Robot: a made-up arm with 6 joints. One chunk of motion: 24 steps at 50 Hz.
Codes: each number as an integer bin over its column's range. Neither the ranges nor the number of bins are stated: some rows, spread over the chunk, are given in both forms.
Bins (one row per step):
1: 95 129 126 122 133 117
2: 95 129 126 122 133 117
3: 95 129 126 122 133 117
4: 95 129 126 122 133 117
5: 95 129 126 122 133 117
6: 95 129 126 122 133 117
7: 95 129 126 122 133 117
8: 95 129 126 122 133 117
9: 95 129 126 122 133 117
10: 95 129 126 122 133 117
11: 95 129 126 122 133 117
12: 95 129 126 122 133 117
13: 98 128 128 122 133 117
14: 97 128 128 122 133 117
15: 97 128 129 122 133 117
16: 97 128 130 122 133 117
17: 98 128 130 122 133 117
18: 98 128 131 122 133 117
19: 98 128 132 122 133 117
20: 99 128 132 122 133 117
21: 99 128 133 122 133 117
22: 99 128 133 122 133 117
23: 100 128 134 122 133 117
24: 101 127 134 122 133 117
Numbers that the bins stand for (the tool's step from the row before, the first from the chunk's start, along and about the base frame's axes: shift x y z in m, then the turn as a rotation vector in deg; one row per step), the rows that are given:
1: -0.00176 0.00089 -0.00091 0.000 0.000 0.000
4: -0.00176 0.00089 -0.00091 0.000 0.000 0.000
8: -0.00176 0.00089 -0.00091 0.000 0.000 0.000
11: -0.00176 0.00089 -0.00091 0.000 0.000 0.000
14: -0.00132 0.00063 -0.00036 0.000 0.000 0.000
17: -0.00109 0.00063 0.00018 0.000 0.000 0.000
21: -0.00087 0.00063 0.00099 0.000 0.000 0.000
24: -0.00042 0.00037 0.00126 0.000 0.000 0.000
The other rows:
2: -0.00176 0.00089 -0.00091 0.000 0.000 0.000
3: -0.00176 0.00089 -0.00091 0.000 0.000 0.000
5: -0.00176 0.00089 -0.00091 0.000 0.000 0.000
6: -0.00176 0.00089 -0.00091 0.000 0.000 0.000
7: -0.00176 0.00089 -0.00091 0.000 0.000 0.000
9: -0.00176 0.00089 -0.00091 0.000 0.000 0.000
10: -0.00176 0.00089 -0.00091 0.000 0.000 0.000
12: -0.00176 0.00089 -0.00091 0.000 0.000 0.000
13: -0.00109 0.00063 -0.00036 0.000 0.000 0.000
15: -0.00132 0.00063 -0.00009 0.000 0.000 0.000
16: -0.00132 0.00063 0.00018 0.000 0.000 0.000
18: -0.00109 0.00063 0.00045 0.000 0.000 0.000
19: -0.00109 0.00063 0.00072 0.000 0.000 0.000
20: -0.00087 0.00063 0.00072 0.000 0.000 0.000
22: -0.00087 0.00063 0.00099 0.000 0.000 0.000
23: -0.00065 0.00063 0.00126 0.000 0.000 0.000

